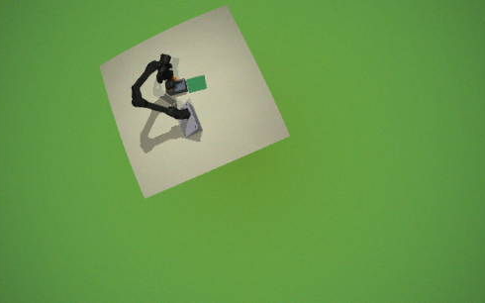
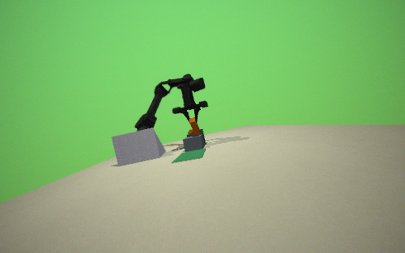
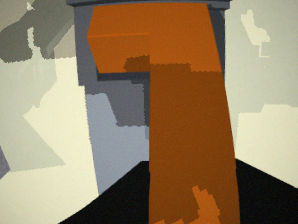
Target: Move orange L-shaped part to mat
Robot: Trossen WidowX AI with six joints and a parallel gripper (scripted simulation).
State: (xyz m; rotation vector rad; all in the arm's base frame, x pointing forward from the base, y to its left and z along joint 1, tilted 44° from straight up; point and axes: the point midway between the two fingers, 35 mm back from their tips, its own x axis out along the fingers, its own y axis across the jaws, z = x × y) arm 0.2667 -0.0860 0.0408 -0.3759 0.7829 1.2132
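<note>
My gripper tip is now 6 cm past the green mat, 13 cm to the left of it and 15 cm above it. From my gripper tip the other things lie so: orange L-shaped part: 3 cm to the left, 3 cm below.
</note>
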